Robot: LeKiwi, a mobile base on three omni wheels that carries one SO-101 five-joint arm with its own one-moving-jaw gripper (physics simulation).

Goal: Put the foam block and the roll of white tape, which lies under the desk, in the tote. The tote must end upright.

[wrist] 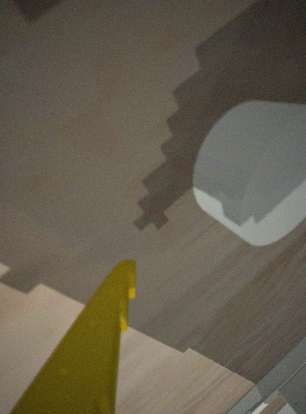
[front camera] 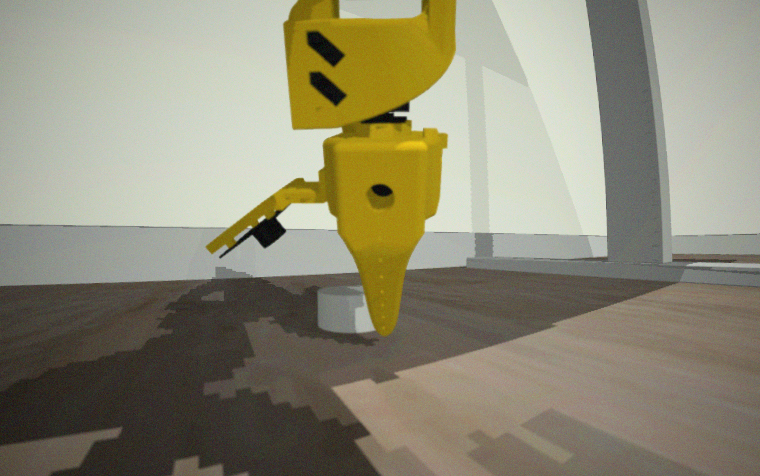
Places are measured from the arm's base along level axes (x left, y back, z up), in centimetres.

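Pixels of known places: hand at its tool point: [wrist: 135,273] [front camera: 384,323].
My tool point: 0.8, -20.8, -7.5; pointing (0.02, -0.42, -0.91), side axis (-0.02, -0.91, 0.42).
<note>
Behind a point stands the place of what it marks, as x, y, z.
The roll of white tape [front camera: 339,310] @[3.8, -23.9, -7.5] [wrist: 245,160] @[4.3, -24.1, -7.0] lies flat on the floor. In the front view it is left of the jaw tip and partly hidden behind it; in the wrist view it is at the right, cut off by the picture's edge. My gripper [front camera: 385,327] [wrist: 125,280] points down, its tip low near the floor and beside the roll. One notched jaw shows in the wrist view, with the moving jaw swung out of the picture, so the gripper is fully open and empty. The foam block and the tote do not show in either view.
A grey desk leg [front camera: 630,134] @[-37.5, -49.1, 13.8] stands at the right of the front view on a long grey foot bar [front camera: 560,270] @[-29.8, -58.2, -8.2] [wrist: 282,372] @[-36.6, -47.6, -7.6], which crosses the wrist view's lower right corner. A pale wall [front camera: 112,112] @[46.0, -45.2, 18.6] with a skirting board [front camera: 84,255] @[47.3, -42.8, -4.7] stands at the back.
</note>
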